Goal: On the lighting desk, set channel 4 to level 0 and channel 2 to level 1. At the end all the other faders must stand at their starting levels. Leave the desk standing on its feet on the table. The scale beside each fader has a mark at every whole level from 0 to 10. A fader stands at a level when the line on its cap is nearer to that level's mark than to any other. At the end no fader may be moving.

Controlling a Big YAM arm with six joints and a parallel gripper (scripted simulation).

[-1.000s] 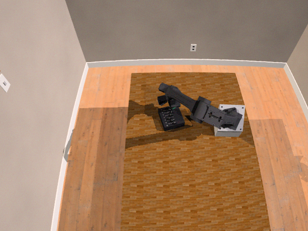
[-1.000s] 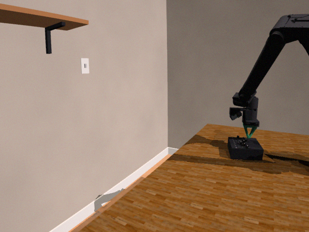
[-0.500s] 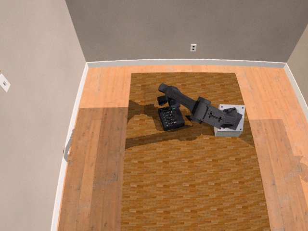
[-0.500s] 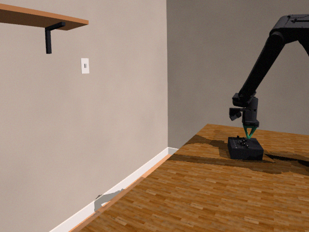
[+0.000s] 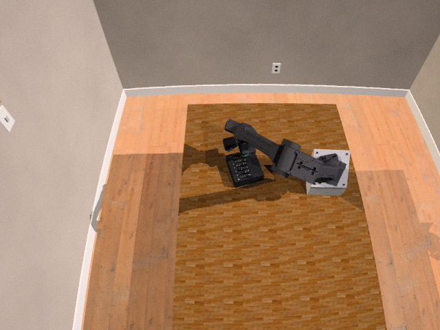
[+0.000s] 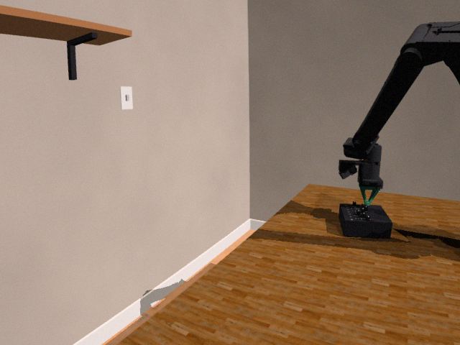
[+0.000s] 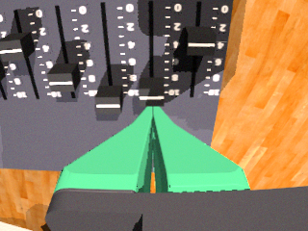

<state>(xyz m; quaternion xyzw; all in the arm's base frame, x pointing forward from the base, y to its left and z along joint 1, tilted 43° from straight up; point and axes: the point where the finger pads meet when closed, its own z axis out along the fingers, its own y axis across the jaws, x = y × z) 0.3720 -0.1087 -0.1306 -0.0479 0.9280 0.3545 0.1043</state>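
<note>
My gripper is now 40 mm short of the channel 1 fader cap, 10 mm to the left of it and 10 mm above it. From my hand the other things lie so: channel 2 fader cap 10 mm below, 10 mm ahead; channel 3 cap 20 mm to the left, 10 mm below, 10 mm ahead; channel 4 fader cap 50 mm to the left, 20 mm ahead, 10 mm below.
</note>
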